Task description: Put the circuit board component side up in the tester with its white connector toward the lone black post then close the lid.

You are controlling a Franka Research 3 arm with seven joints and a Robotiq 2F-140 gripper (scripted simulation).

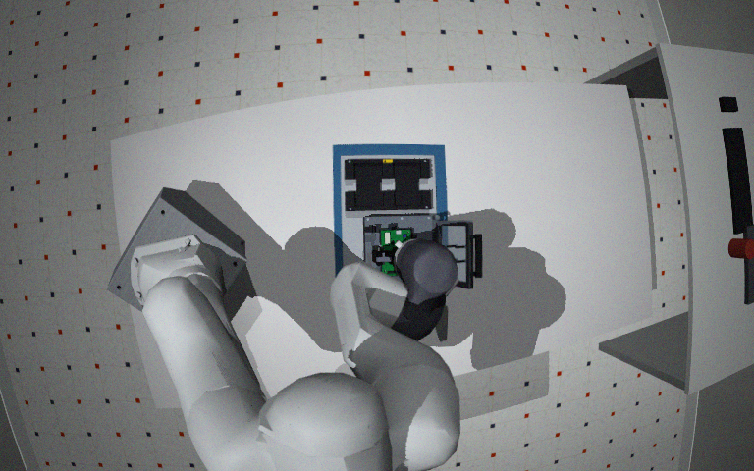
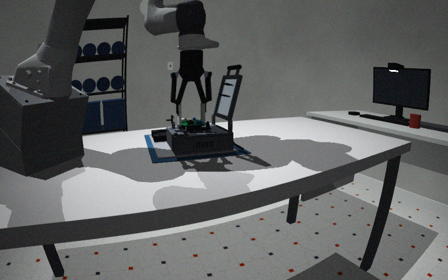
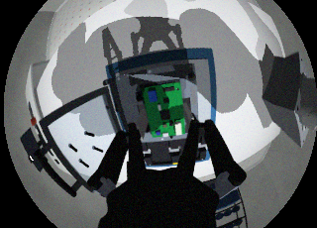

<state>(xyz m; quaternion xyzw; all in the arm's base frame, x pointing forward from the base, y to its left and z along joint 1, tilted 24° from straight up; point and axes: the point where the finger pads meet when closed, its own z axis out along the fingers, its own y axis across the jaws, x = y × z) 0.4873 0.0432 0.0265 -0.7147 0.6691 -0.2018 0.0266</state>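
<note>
My gripper is now 20 mm above the green circuit board. From my hand the other things lie so: see-through lid 130 mm ahead, 70 mm above.
</note>
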